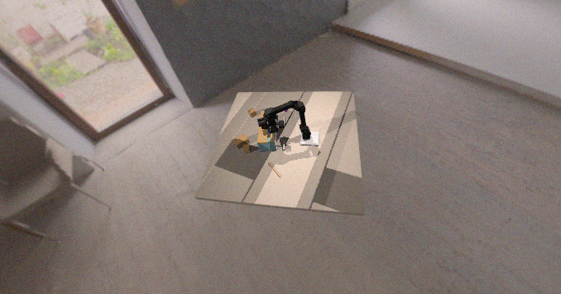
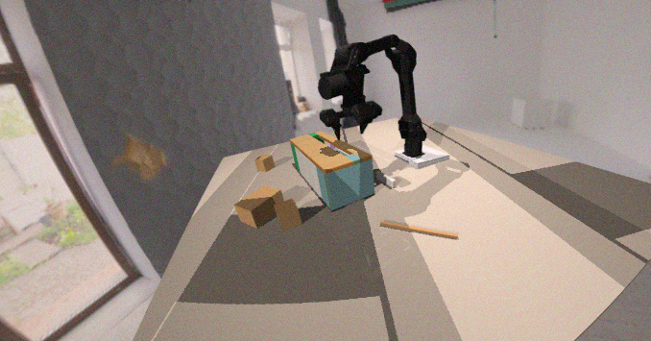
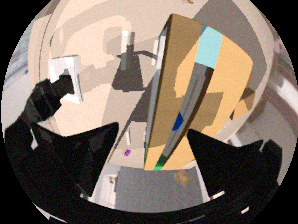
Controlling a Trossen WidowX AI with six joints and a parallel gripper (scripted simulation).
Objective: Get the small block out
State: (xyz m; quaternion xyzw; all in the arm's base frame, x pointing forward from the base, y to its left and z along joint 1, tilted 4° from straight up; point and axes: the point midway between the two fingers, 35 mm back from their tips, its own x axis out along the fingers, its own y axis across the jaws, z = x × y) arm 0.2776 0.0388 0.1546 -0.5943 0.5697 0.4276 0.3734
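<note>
The blue block lies 5 cm ahead of my gripper tip, 4 cm to the right of it and 7 cm below it. From my gripper tip the other things lie so: box: 4 cm ahead, 7 cm to the right, 9 cm below; thin wooden stick: 1 cm behind, 31 cm to the left, 15 cm below.
</note>
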